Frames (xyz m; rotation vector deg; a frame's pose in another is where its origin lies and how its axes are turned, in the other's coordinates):
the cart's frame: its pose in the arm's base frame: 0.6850 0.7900 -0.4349 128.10 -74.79 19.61
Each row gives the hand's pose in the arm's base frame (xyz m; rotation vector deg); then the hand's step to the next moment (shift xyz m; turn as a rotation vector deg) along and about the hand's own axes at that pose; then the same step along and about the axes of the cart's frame.
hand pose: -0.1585 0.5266 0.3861 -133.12 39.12 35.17
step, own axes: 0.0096 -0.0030 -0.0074 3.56 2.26 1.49
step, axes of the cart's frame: 0.0103 -0.0068 0.0021 -0.23 -1.46 4.22
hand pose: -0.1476 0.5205 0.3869 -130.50 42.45 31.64
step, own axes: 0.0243 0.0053 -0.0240 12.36 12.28 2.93
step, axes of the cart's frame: 0.0308 -0.0050 0.0148 0.89 -1.42 17.59
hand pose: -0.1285 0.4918 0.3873 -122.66 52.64 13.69
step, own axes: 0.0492 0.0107 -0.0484 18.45 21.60 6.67
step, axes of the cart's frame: 0.0617 0.0086 0.0315 -1.43 -1.61 29.10
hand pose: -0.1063 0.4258 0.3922 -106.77 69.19 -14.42
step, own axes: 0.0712 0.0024 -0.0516 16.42 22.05 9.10
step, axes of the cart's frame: 0.0706 0.0335 0.0404 -4.11 -3.24 28.48
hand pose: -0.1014 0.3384 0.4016 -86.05 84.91 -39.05
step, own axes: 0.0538 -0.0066 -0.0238 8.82 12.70 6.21
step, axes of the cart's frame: 0.0398 0.0337 0.0279 -2.73 -2.94 16.17
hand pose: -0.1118 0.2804 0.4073 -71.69 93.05 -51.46
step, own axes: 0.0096 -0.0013 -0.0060 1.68 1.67 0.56
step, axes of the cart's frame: 0.0044 0.0096 0.0044 -0.15 0.06 2.43
